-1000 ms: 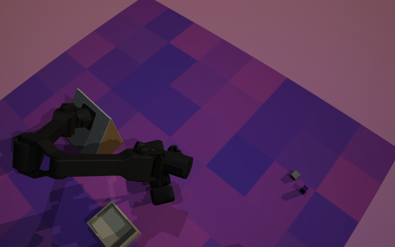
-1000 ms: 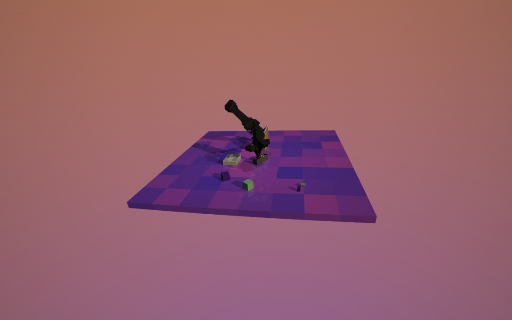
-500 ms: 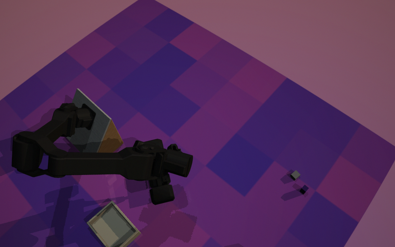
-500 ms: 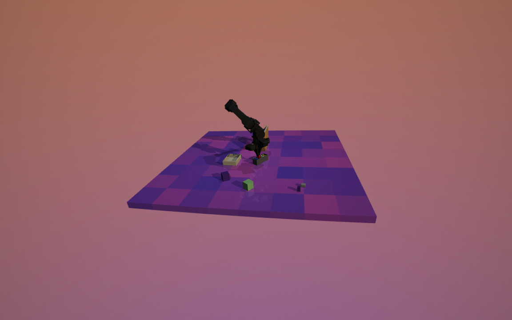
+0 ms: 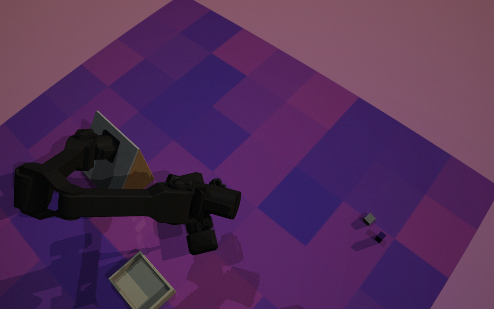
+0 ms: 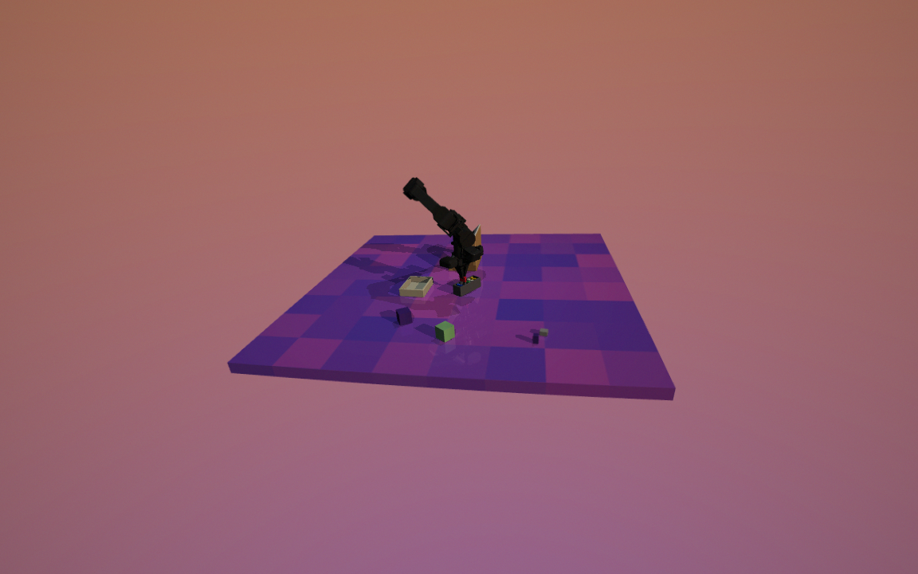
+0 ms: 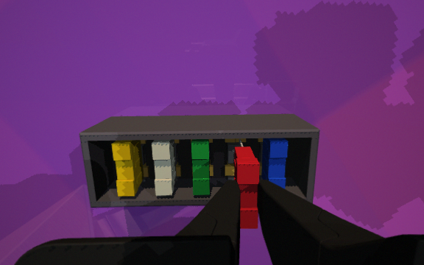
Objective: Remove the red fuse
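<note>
Now: gripper tip 20 mm short of the blue fuse, 10 mm to the left of it and 40 mm above it. From my gripper tip the other things lie so: green fuse: 20 mm behind, 10 mm to the left, 40 mm below; then red fuse: 10 mm below; then white fuse: 30 mm behind, 20 mm to the left, 40 mm below.
</note>
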